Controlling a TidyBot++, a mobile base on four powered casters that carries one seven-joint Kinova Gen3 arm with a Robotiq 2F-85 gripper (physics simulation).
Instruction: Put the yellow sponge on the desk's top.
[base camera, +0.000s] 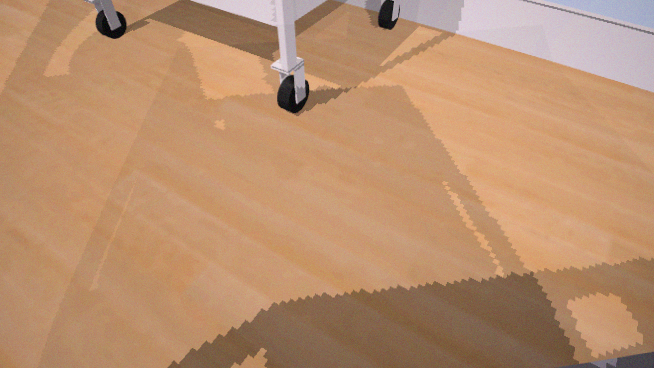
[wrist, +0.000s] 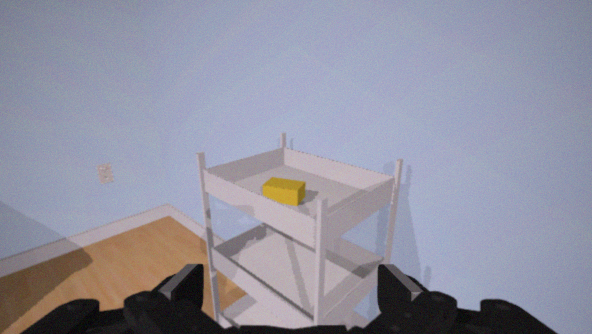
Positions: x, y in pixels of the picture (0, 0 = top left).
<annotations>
My gripper shows in the wrist view (291, 283); in the base camera view it is out of frame. A yellow sponge shows in the wrist view (285, 191); in the base camera view it is out of frame.
</annotations>
